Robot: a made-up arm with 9 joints.
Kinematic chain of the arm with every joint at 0, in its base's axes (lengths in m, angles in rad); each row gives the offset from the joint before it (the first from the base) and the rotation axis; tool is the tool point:
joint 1: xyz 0 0 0.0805 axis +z
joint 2: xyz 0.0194 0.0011 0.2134 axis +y
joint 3: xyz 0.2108 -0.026 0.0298 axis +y
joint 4: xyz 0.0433 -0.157 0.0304 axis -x
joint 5: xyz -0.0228 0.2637 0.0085 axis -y
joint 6: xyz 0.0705 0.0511 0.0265 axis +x
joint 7: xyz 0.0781 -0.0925 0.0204 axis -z
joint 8: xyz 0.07 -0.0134 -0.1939 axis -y
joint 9: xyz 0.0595 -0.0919 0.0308 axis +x
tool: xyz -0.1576 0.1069 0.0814
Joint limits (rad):
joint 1: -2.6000..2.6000
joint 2: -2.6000..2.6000
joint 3: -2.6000..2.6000
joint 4: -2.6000..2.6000
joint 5: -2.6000..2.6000
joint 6: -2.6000..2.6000
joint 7: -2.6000..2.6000
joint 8: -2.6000..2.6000
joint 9: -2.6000..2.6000
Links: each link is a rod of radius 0.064 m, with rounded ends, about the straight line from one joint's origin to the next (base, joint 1, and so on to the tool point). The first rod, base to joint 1, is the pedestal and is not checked.
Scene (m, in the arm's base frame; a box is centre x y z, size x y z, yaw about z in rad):
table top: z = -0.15
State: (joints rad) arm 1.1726 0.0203 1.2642 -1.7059 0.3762 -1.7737 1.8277 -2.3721 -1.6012
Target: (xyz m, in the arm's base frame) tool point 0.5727 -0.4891 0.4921
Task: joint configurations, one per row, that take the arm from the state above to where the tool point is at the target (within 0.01 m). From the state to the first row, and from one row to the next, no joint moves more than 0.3 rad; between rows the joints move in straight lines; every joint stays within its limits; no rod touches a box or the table.
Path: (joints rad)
1: 0.9292 -0.0338 1.2398 -1.7692 0.3971 -1.8785 1.7836 -2.4291 -1.5425
2: 0.6858 -0.0878 1.2154 -1.8325 0.4180 -1.9833 1.7395 -2.4860 -1.4838
3: 0.4425 -0.1419 1.1910 -1.8958 0.4388 -2.0880 1.6954 -2.5430 -1.4252
4: 0.1991 -0.1959 1.1666 -1.9591 0.4597 -2.1928 1.6513 -2.6000 -1.3665

